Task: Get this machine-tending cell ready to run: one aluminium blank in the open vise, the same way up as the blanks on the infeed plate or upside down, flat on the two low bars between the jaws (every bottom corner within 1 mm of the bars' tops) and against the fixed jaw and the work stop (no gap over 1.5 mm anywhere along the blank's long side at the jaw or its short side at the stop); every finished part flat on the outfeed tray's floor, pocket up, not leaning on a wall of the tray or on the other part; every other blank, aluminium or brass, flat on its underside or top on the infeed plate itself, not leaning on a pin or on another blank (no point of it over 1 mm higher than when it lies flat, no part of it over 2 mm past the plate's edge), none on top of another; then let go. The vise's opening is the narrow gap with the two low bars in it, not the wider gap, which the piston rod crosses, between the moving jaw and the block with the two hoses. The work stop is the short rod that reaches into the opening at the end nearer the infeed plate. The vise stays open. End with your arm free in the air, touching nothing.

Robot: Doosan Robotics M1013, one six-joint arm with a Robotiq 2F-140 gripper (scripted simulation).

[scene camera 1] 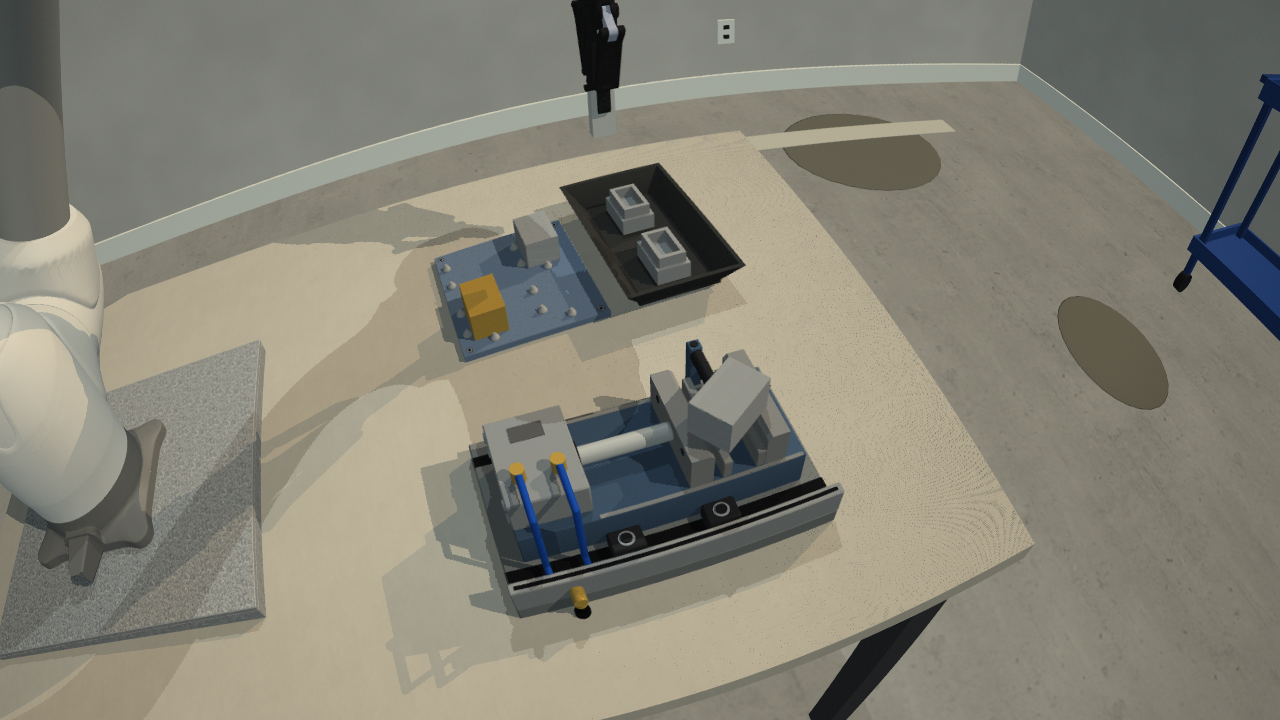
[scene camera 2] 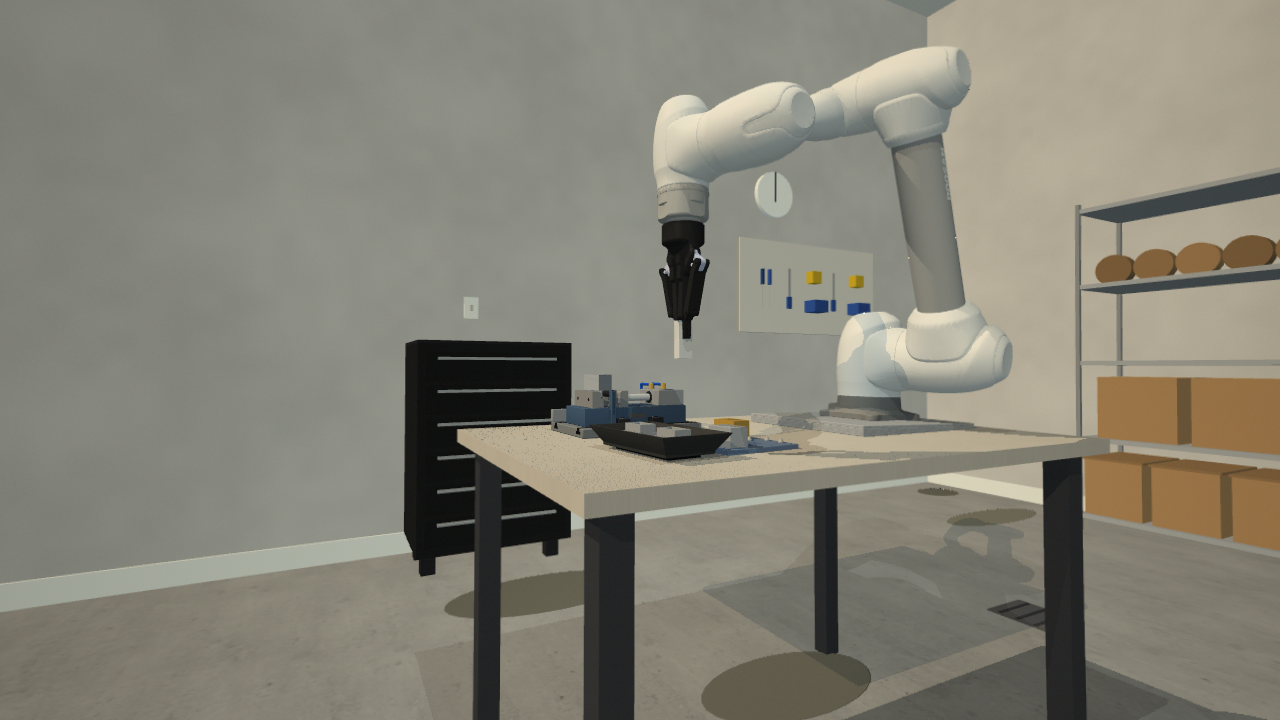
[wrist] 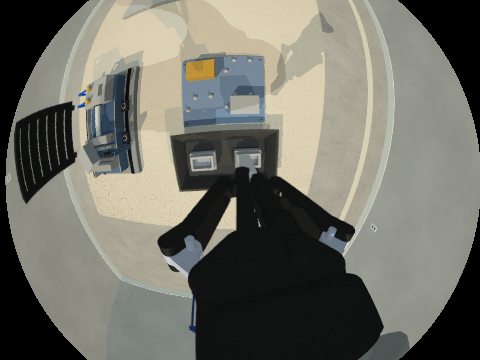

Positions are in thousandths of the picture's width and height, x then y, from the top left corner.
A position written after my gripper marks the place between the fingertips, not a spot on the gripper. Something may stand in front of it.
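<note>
Scene camera 1: my gripper (scene camera 1: 471,185), brass blank (scene camera 1: 379,431), aluminium blank (scene camera 1: 564,572), piston rod (scene camera 1: 508,606). Scene camera 2: my gripper (scene camera 2: 534,498). Wrist view: my gripper (wrist: 507,454).
</note>
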